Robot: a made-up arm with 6 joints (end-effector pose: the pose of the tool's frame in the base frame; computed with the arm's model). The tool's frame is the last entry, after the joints. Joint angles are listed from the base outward.
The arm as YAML. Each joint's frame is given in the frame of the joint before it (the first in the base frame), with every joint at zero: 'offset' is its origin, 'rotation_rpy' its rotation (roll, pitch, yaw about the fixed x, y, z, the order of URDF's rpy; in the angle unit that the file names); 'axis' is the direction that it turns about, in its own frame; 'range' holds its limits. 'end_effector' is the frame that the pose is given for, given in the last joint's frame.
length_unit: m
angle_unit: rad
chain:
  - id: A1
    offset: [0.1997, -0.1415, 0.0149]
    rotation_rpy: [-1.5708, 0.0, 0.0]
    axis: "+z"
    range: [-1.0, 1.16]
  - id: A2
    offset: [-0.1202, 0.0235, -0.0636]
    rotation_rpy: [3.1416, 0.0, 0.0]
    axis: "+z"
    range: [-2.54, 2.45]
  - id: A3
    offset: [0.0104, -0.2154, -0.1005]
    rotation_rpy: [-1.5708, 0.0, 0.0]
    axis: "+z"
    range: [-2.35, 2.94]
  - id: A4
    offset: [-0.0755, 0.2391, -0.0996]
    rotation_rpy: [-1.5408, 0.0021, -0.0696]
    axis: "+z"
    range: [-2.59, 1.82]
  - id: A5
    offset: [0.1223, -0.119, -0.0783]
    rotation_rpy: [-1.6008, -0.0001, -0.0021]
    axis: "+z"
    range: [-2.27, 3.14]
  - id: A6
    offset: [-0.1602, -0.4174, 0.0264]
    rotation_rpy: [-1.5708, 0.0, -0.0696]
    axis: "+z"
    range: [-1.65, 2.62]
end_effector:
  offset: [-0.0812, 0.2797, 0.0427]
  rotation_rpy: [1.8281, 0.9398, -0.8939]
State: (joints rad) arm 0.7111 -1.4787 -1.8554 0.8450 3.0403 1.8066
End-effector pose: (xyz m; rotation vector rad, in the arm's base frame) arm -0.4142 -0.2889 0.7047 -1.5476 -0.4357 -0.2959
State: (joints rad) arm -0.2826 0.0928 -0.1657 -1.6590 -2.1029 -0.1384
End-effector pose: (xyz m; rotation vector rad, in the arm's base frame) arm -0.2012 -0.1820 -0.6495 1.1517 0.3126 -0.6715
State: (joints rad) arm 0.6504 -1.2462 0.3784 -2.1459 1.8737 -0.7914
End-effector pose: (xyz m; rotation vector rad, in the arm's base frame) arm 0.2009 -0.2506 0.6962 -0.8121 0.4623 0.0352
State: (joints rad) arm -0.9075 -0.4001 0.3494 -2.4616 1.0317 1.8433
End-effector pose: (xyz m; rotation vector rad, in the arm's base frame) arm -0.1411 0.4831 -0.3700 0.4431 0.7012 -2.8623
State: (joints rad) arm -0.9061 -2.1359 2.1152 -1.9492 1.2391 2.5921
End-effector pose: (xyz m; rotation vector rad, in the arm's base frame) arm 0.1406 -0.3687 0.3147 -2.0437 1.1722 -0.7264
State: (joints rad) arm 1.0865 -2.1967 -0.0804 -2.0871 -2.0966 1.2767
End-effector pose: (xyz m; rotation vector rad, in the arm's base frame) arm 0.4289 -0.4784 0.4248 0.0991 -1.7236 0.1012
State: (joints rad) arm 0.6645 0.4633 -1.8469 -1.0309 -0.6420 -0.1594
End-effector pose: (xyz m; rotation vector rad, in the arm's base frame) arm 0.5336 0.2912 -0.3639 -2.6567 1.0310 1.0379
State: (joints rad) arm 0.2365 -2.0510 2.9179 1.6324 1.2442 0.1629
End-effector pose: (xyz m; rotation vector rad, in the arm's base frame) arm -0.2114 -0.5736 0.7612 0.2669 -2.4846 1.5894
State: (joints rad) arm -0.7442 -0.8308 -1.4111 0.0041 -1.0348 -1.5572
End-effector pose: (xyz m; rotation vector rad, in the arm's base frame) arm 0.5563 0.1815 -0.2610 -0.4947 0.0630 1.7542
